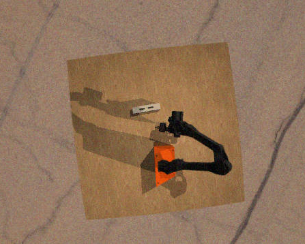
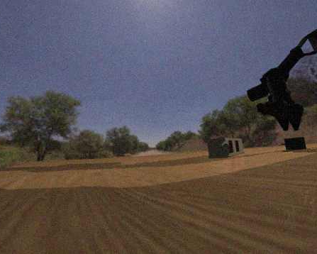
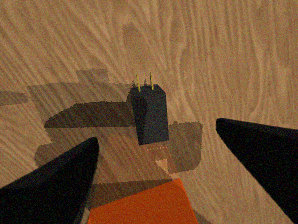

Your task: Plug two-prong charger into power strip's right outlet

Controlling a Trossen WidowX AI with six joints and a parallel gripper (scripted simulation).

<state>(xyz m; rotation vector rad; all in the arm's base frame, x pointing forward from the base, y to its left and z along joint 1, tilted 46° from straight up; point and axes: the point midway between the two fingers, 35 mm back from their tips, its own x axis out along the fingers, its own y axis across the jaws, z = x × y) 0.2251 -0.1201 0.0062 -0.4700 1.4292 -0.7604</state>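
My gripper tip is now 1 cm short of the two-prong charger and 5 cm above it.
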